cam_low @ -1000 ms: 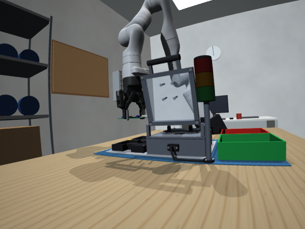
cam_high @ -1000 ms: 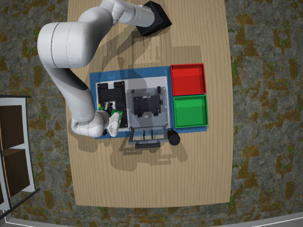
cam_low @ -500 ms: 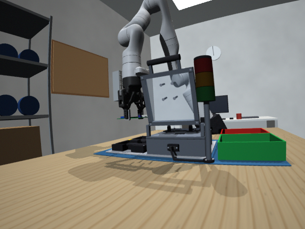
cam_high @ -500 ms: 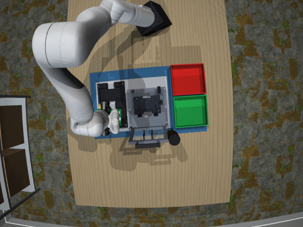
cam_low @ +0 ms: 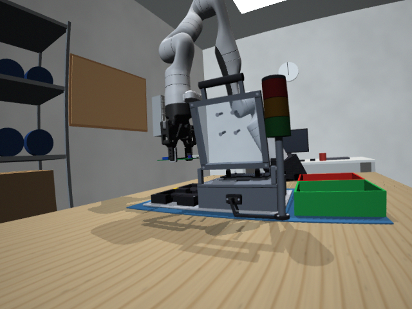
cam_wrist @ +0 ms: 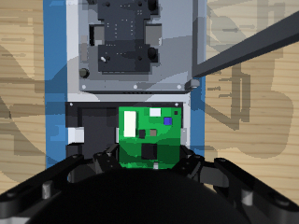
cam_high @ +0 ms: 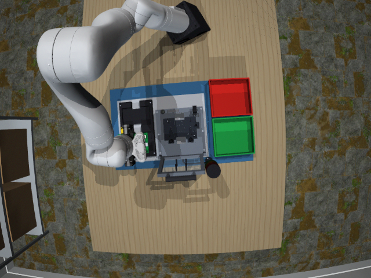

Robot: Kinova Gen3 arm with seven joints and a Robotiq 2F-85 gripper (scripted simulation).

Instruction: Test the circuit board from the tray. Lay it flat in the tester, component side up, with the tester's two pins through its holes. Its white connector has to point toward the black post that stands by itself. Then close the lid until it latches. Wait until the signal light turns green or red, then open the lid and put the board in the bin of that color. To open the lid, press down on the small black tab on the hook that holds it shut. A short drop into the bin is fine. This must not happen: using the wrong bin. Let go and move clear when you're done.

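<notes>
My hand is right at the green circuit board. Also, from my hand: black hook 11 cm behind, 23 cm to the left, 3 cm below; clear lid 8 cm ahead, 17 cm to the left, 6 cm above; green bin 37 cm to the left, 11 cm below.
</notes>
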